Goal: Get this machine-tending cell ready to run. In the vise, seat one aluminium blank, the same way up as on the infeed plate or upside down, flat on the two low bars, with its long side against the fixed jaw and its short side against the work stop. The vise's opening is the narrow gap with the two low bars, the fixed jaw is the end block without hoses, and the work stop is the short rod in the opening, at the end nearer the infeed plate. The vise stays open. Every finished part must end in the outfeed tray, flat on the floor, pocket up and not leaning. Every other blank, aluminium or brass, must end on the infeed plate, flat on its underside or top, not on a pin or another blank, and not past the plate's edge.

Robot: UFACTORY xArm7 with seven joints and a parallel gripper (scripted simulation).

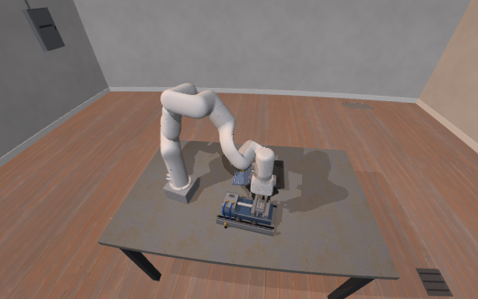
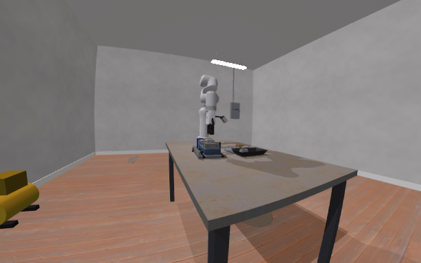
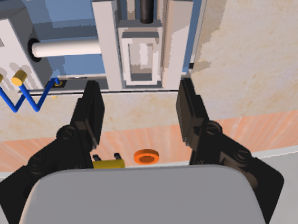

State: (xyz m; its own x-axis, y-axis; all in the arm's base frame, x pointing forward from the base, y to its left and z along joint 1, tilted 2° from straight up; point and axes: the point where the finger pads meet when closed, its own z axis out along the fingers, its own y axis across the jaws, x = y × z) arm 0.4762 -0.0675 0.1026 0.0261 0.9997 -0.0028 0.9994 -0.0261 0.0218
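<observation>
The white piston rod is 80 mm behind my hand and 100 mm below it. Round my hand: brass blank (170 mm behind, 330 mm to the left, 150 mm below); then vise (60 mm behind, 130 mm below).
</observation>
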